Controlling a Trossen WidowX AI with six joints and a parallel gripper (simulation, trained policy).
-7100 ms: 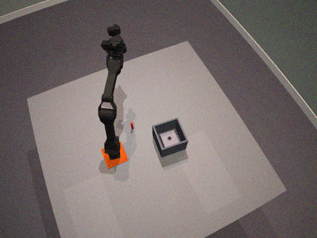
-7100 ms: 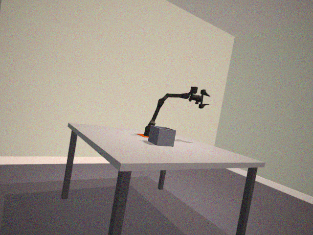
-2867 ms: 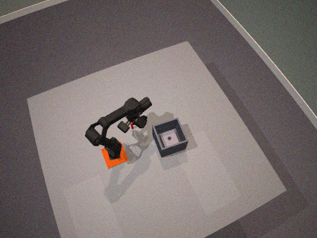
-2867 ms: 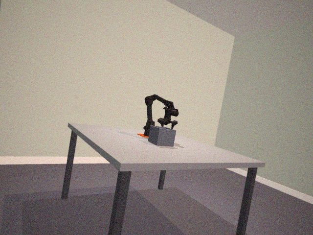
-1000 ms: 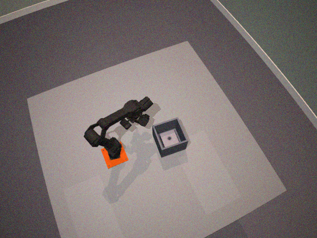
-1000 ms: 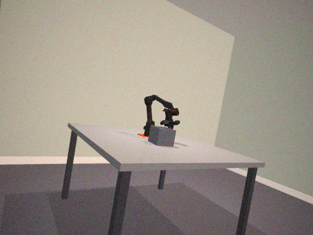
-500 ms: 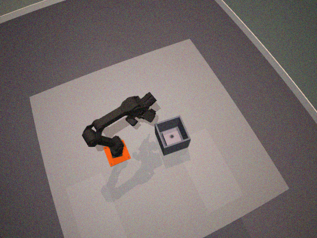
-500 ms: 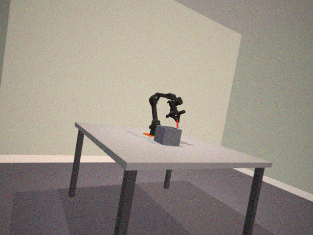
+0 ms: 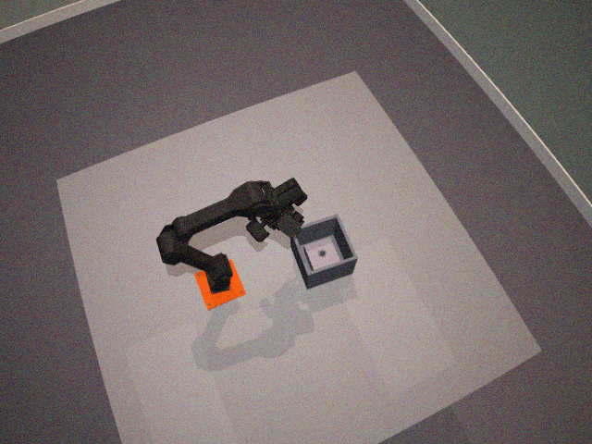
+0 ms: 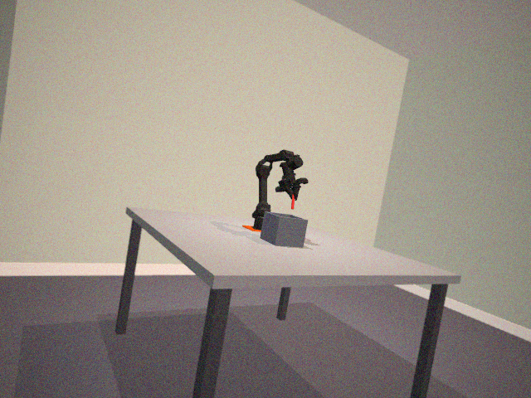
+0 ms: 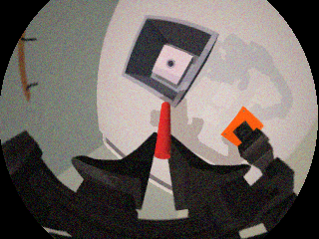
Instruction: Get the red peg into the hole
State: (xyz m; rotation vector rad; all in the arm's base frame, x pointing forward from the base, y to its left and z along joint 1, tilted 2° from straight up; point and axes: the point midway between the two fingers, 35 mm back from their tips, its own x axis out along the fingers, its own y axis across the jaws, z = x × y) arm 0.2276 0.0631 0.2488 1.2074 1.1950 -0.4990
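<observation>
My gripper tip is now 100 mm short of the pale plate, 90 mm to the left of it and 170 mm above it. Round my gripper tip: red peg (10 mm ahead, 10 mm to the right, 10 mm below).
</observation>
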